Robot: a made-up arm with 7 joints. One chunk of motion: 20 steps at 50 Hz.
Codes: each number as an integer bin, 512 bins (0 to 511) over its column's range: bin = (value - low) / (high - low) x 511, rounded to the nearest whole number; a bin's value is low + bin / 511 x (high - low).
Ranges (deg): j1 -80.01..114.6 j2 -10..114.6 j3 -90.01..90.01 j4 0..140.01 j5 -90.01..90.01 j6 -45.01..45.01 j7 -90.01..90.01
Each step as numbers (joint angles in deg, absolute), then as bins.
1 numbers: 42.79 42.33 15.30 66.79 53.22 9.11 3.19
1 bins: 322 215 299 244 407 307 265
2 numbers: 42.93 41.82 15.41 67.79 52.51 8.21 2.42
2 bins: 323 213 299 247 405 302 262
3 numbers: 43.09 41.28 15.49 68.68 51.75 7.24 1.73
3 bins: 323 210 299 251 402 297 260
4 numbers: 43.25 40.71 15.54 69.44 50.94 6.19 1.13
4 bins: 324 208 300 253 400 291 259
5 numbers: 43.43 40.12 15.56 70.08 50.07 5.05 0.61
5 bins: 324 206 300 256 398 284 257
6 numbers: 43.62 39.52 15.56 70.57 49.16 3.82 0.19
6 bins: 325 203 300 258 395 277 256
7 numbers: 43.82 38.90 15.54 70.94 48.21 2.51 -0.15
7 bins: 325 201 300 259 392 270 255
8 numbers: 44.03 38.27 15.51 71.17 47.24 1.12 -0.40
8 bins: 326 198 300 260 390 262 254
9 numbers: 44.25 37.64 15.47 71.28 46.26 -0.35 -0.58
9 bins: 326 195 299 260 387 254 254
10 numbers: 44.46 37.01 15.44 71.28 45.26 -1.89 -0.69
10 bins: 327 193 299 260 384 245 254
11 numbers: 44.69 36.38 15.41 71.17 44.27 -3.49 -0.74
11 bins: 327 190 299 260 381 236 253
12 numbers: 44.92 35.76 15.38 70.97 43.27 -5.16 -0.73
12 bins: 328 188 299 259 378 226 253
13 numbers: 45.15 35.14 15.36 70.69 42.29 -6.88 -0.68
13 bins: 329 185 299 258 376 216 254
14 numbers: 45.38 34.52 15.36 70.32 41.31 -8.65 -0.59
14 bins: 329 183 299 257 373 206 254
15 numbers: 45.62 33.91 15.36 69.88 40.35 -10.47 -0.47
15 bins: 330 180 299 255 370 196 254
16 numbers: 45.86 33.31 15.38 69.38 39.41 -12.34 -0.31
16 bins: 331 178 299 253 367 185 255
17 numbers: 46.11 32.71 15.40 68.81 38.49 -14.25 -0.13
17 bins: 331 175 299 251 365 175 255
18 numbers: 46.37 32.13 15.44 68.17 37.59 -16.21 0.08
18 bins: 332 173 299 249 362 163 256
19 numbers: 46.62 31.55 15.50 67.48 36.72 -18.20 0.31
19 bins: 333 170 299 246 360 152 256
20 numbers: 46.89 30.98 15.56 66.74 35.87 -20.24 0.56
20 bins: 333 168 300 244 357 141 257
